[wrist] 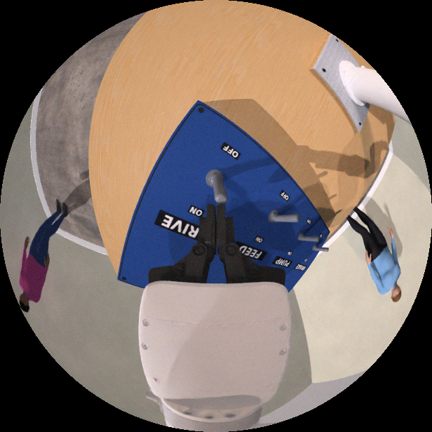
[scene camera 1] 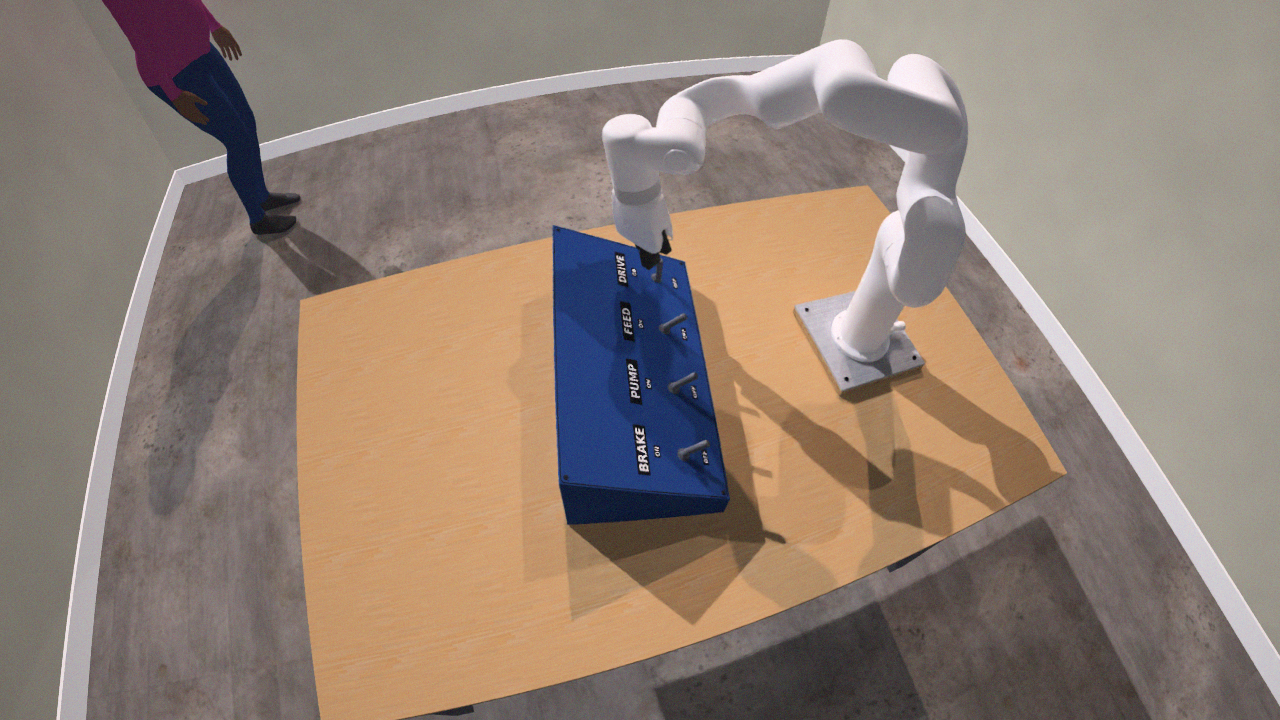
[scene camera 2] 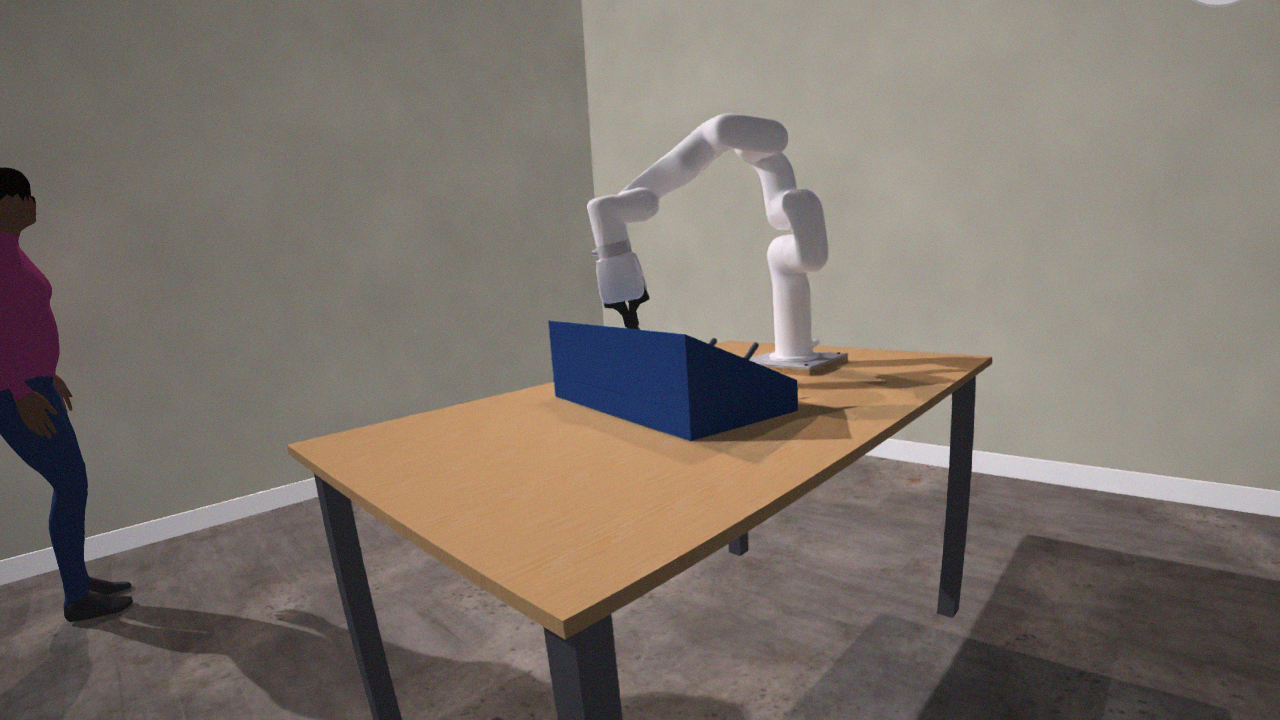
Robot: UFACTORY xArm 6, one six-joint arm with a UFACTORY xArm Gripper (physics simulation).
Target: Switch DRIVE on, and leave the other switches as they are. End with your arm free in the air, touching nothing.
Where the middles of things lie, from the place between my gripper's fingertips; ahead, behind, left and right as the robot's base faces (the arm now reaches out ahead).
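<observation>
There is the blue sloped switch panel (scene camera 1: 622, 426), and my hand is 60 mm above it, 160 mm to the right of it and 80 mm short of it.
</observation>
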